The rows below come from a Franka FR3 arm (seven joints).
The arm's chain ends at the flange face. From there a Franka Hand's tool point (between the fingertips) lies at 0.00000 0.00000 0.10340 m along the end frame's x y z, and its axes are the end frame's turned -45 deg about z.
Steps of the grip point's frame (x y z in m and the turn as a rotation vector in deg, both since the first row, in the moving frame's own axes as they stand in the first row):
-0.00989, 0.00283, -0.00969, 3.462, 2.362, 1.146
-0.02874, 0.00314, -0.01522, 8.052, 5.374, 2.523
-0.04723, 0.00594, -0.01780, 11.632, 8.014, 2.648
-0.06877, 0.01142, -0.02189, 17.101, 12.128, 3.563
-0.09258, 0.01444, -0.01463, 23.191, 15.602, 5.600
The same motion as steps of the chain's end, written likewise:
-0.00366, 0.01643, -0.00941, 4.118, -0.778, 1.146
-0.01508, 0.03966, -0.01375, 9.494, -1.894, 2.523
-0.02520, 0.06251, -0.01467, 13.892, -2.558, 2.648
-0.03550, 0.09335, -0.01505, 20.668, -3.516, 3.563
-0.04833, 0.12362, -0.00258, 27.431, -5.366, 5.600

